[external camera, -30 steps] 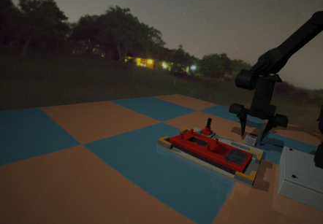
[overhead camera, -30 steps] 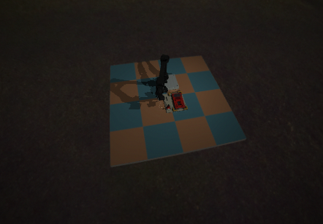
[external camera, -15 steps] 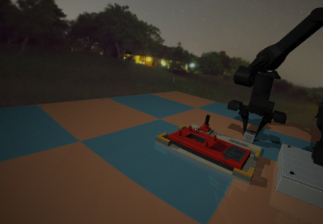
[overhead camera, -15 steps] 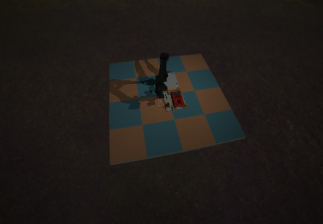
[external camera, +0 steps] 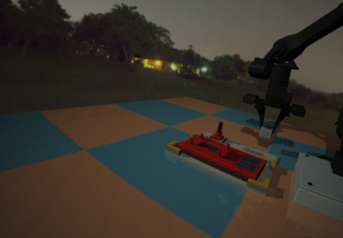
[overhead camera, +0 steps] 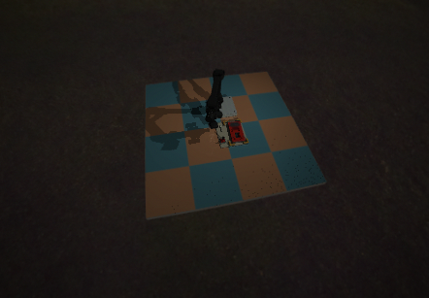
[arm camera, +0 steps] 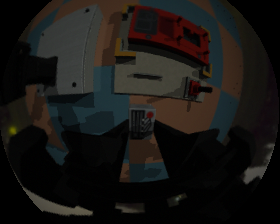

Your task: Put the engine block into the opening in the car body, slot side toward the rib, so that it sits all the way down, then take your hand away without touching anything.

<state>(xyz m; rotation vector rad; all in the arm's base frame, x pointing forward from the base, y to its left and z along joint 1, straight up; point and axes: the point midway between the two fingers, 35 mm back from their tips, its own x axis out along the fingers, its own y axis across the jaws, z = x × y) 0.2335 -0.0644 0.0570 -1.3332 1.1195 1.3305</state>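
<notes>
The black upright post is 130 mm ahead of my gripper tip, 90 mm to the left of it and 30 mm below it. Round my gripper tip: dark square block (10 mm below).
</notes>
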